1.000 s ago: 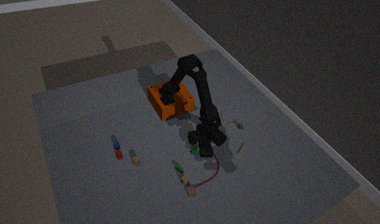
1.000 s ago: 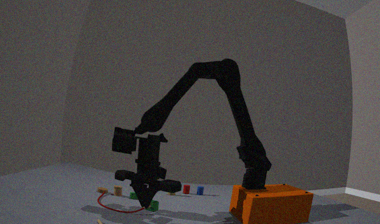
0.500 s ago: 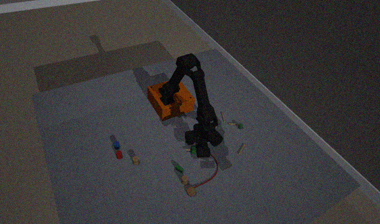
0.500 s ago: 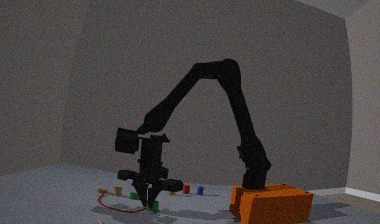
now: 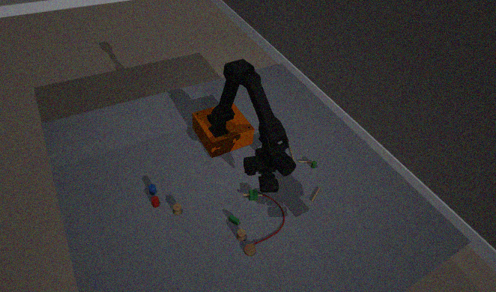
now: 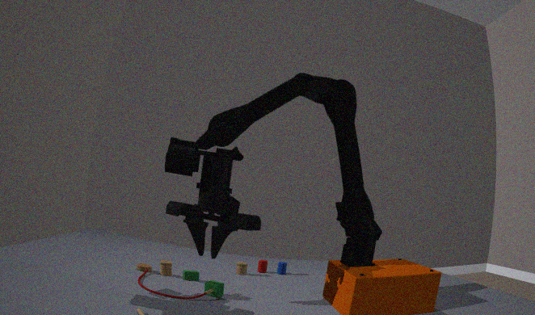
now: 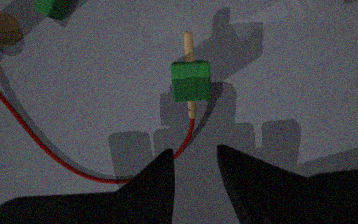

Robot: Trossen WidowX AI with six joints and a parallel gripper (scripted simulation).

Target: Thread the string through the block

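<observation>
Now: gripper tip 10 mm past the thin wooden stick, 10 mm to the left of it and 80 mm above it. Round my gripper tip: loose stick 90 mm ahead, 220 mm to the left, 90 mm below; then round wooden button 160 mm ahead, 160 mm to the right, 90 mm below; then small green piece 20 mm behind, 290 mm to the left, 80 mm below.
</observation>
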